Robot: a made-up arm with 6 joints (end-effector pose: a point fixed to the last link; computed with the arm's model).
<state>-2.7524 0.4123 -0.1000 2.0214 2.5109 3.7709</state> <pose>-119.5 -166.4 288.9 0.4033 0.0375 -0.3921 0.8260</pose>
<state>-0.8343 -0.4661 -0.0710 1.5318 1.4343 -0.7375</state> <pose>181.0 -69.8 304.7 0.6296 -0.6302 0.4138 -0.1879</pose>
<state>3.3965 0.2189 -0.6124 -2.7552 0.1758 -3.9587</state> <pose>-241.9 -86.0 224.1 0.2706 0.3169 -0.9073 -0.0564</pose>
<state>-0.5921 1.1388 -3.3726 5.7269 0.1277 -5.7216</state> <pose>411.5 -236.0 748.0 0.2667 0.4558 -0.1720 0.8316</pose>
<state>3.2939 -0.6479 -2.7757 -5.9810 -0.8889 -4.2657</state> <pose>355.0 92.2 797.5 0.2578 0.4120 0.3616 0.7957</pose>
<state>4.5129 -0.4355 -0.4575 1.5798 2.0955 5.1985</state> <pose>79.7 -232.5 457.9 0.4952 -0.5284 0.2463 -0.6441</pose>
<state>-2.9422 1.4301 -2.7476 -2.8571 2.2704 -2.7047</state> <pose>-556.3 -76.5 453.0 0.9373 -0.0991 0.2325 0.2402</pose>
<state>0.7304 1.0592 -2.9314 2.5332 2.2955 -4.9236</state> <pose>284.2 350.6 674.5 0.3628 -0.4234 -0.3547 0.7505</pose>
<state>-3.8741 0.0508 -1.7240 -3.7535 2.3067 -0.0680</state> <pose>-279.6 154.9 788.4 0.2530 0.2735 -0.3972 0.8387</pose>
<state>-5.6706 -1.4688 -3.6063 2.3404 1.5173 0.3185</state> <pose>-473.1 -249.6 175.7 0.0446 0.2130 -0.8882 -0.4046</pose>
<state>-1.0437 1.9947 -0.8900 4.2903 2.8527 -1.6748</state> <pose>-48.6 -101.9 26.3 0.3524 0.3721 -0.4453 0.7342</pose>
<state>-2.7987 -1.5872 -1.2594 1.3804 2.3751 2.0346</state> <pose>234.1 -45.9 660.9 0.2319 0.1971 0.9082 -0.2873</pose>
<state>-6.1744 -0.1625 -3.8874 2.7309 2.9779 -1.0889</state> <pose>-242.7 10.6 606.1 0.3632 -0.3692 0.8521 -0.0757</pose>
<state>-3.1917 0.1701 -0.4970 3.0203 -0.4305 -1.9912</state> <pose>-149.3 21.0 251.3 0.0323 0.5166 0.8544 0.0461</pose>
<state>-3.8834 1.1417 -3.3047 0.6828 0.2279 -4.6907</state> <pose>-352.3 368.2 722.1 0.5783 -0.5398 -0.0971 0.6039</pose>
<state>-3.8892 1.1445 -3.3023 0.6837 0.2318 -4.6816</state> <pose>-351.9 371.5 719.9 0.5748 -0.5438 -0.0941 0.6041</pose>
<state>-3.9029 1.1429 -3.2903 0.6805 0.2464 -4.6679</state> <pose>-350.8 378.5 716.8 0.5695 -0.5538 -0.0914 0.6004</pose>
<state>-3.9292 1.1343 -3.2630 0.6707 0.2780 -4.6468</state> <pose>-348.0 391.2 712.3 0.5610 -0.5734 -0.0888 0.5905</pose>
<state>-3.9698 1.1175 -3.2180 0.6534 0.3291 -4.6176</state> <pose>-342.6 410.4 705.7 0.5478 -0.6037 -0.0847 0.5730</pose>
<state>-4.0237 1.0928 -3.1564 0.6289 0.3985 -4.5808</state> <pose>-333.2 435.3 696.3 0.5288 -0.6437 -0.0769 0.5479</pose>
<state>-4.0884 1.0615 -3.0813 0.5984 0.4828 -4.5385</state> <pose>-318.3 464.0 683.6 0.5033 -0.6903 -0.0631 0.5159</pose>
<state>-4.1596 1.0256 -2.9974 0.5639 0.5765 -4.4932</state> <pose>-297.6 493.6 667.9 0.4715 -0.7394 -0.0420 0.4788</pose>
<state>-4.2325 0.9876 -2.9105 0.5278 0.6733 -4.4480</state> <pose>-271.7 520.8 650.0 0.4347 -0.7860 -0.0144 0.4393</pose>
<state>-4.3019 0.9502 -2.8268 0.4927 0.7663 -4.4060</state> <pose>-243.0 543.2 631.6 0.3958 -0.8262 0.0172 0.4006</pose>
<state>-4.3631 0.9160 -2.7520 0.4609 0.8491 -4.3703</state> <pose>-214.6 559.4 614.5 0.3585 -0.8576 0.0486 0.3656</pose>
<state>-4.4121 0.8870 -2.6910 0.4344 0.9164 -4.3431</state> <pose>-190.1 569.5 600.7 0.3268 -0.8798 0.0754 0.3368</pose>
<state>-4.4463 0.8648 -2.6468 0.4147 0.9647 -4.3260</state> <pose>-172.1 574.8 591.2 0.3037 -0.8940 0.0943 0.3158</pose>
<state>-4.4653 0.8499 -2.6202 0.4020 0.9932 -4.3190</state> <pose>-161.8 576.8 586.4 0.2906 -0.9017 0.1037 0.3030</pose>
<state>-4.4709 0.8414 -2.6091 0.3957 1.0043 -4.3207</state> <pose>-158.6 576.6 585.8 0.2869 -0.9047 0.1043 0.2973</pose>
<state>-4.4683 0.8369 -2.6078 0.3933 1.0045 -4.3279</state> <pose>-159.8 575.4 587.9 0.2893 -0.9049 0.0993 0.2961</pose>
